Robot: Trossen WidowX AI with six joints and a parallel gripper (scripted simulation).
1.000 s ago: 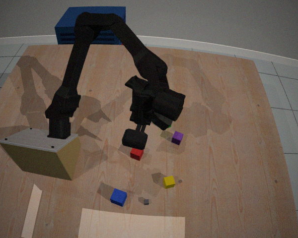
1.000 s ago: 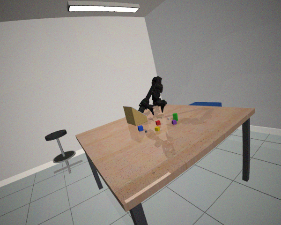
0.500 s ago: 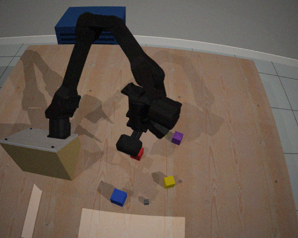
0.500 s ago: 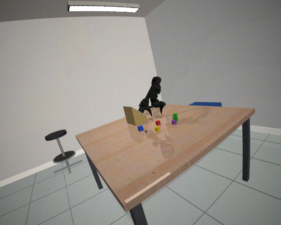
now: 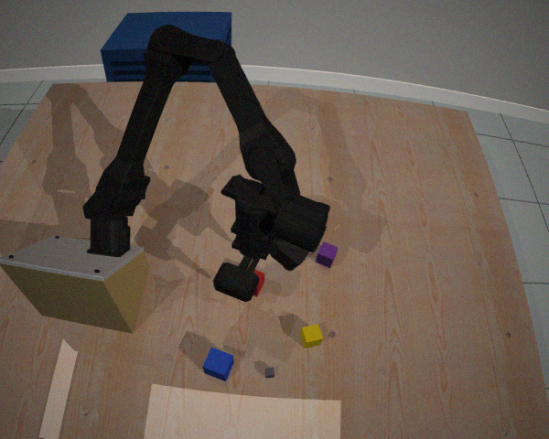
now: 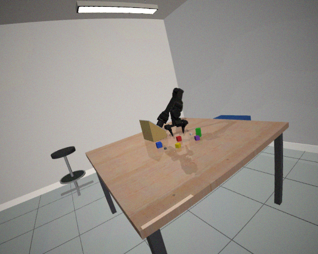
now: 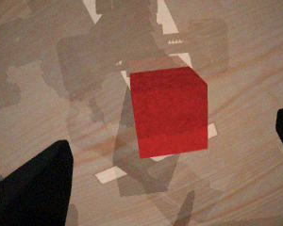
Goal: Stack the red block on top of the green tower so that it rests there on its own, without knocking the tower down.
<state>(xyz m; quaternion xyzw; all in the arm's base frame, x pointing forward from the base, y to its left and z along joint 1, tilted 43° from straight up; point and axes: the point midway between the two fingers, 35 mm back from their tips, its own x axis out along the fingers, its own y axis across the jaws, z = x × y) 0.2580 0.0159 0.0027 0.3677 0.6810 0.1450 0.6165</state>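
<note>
Now: the red block 30 mm below my gripper tip. Also, from my gripper tip: purple cube: 130 mm ahead, 70 mm to the left, 40 mm below; yellow cube: 110 mm ahead, 100 mm to the right, 40 mm below; blue cube: 50 mm behind, 170 mm to the right, 30 mm below.
</note>
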